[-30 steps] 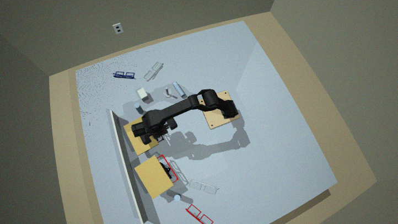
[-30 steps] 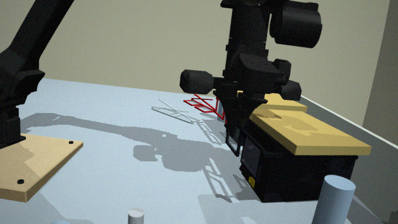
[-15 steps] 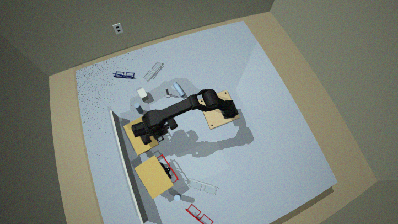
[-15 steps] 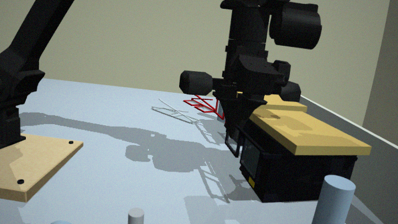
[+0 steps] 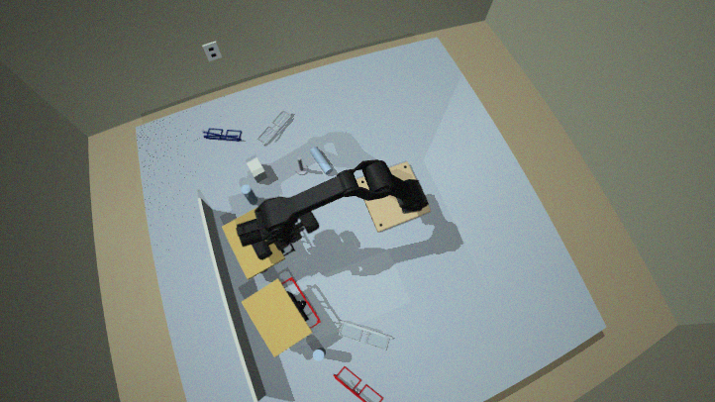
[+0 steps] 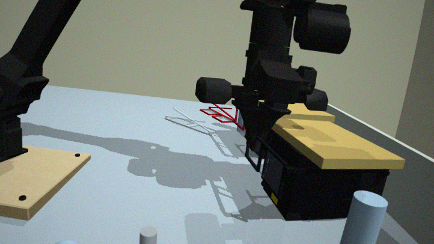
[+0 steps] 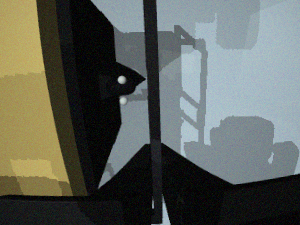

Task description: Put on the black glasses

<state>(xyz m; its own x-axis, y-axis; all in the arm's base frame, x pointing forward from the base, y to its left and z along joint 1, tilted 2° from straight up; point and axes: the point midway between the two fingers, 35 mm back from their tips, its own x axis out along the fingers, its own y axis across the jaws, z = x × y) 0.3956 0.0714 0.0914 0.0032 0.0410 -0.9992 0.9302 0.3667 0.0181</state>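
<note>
My gripper tip is now 8 cm short of the display head, 1 cm to the left of it and 1 cm above it. The rest, counted from my gripper tip: clear glasses (44 cm to the right, 5 cm below, 1 cm ahead); then white block (27 cm to the right, 8 cm ahead, 4 cm below); then white board (20 cm ahead, 13 cm to the left, 1 cm below).
</note>
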